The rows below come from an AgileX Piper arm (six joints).
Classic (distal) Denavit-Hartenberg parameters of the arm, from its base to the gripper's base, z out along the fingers. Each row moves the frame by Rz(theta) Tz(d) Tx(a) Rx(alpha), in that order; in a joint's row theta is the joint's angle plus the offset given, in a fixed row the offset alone. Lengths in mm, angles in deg.
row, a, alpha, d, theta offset
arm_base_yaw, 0, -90, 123, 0
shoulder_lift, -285, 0, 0, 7.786
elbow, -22, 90, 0, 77.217
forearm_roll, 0, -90, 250.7, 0
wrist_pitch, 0, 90, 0, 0
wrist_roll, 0, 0, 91, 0
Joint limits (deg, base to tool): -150..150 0..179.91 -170..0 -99.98..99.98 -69.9..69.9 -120..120
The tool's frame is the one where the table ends.
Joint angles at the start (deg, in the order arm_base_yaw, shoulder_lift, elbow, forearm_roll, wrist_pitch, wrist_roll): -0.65, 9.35, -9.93, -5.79, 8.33, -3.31
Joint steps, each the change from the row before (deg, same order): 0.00, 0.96, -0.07, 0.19, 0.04, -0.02; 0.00, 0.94, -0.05, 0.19, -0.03, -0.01; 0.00, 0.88, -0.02, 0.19, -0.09, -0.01; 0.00, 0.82, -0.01, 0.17, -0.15, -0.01
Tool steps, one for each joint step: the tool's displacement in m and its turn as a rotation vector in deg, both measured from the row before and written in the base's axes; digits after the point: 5 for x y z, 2 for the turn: 0.00205, 0.00001, -0.00078, 0.18, 0.93, 0.01; 0.00202, 0.00003, -0.00079, 0.19, 0.86, 0.02; 0.00191, 0.00003, -0.00083, 0.19, 0.77, 0.02; 0.00178, 0.00004, -0.00075, 0.17, 0.66, 0.02
